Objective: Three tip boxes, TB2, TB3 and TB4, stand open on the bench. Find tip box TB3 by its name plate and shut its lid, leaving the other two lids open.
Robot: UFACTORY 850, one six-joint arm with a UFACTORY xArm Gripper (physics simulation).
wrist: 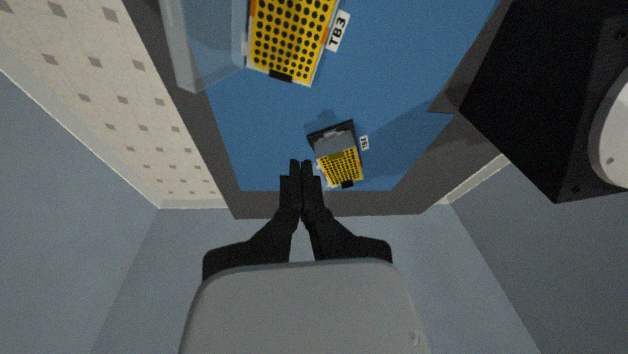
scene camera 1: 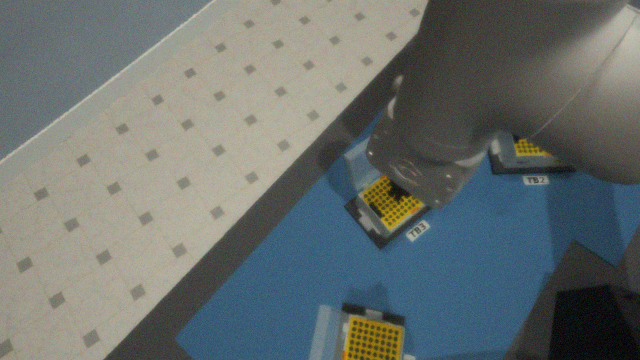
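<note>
Tip box TB3 [scene camera 1: 400, 210] [wrist: 295, 40] has a yellow rack and a name plate [scene camera 1: 417, 230] [wrist: 337, 31]. Its clear lid [scene camera 1: 359, 162] [wrist: 212, 35] stands open on the side towards the bench's long edge. My gripper [wrist: 299, 170] is shut and empty. In the scene view the arm's wrist hangs over TB3 and hides the fingers and part of the lid; whether they touch it I cannot tell. TB2 [scene camera 1: 532, 147] is partly behind the arm, its lid hidden. TB4 [scene camera 1: 374, 337] [wrist: 341, 167] has its lid [scene camera 1: 324, 332] open.
The arm [scene camera 1: 465, 75] covers the upper right of the scene view. A black base block [scene camera 1: 587, 320] [wrist: 525, 100] stands on the other side of the blue mat [scene camera 1: 280, 270] [wrist: 390, 75]. The dark bench edge [scene camera 1: 200, 260] [wrist: 175, 110] runs beside the tiled floor.
</note>
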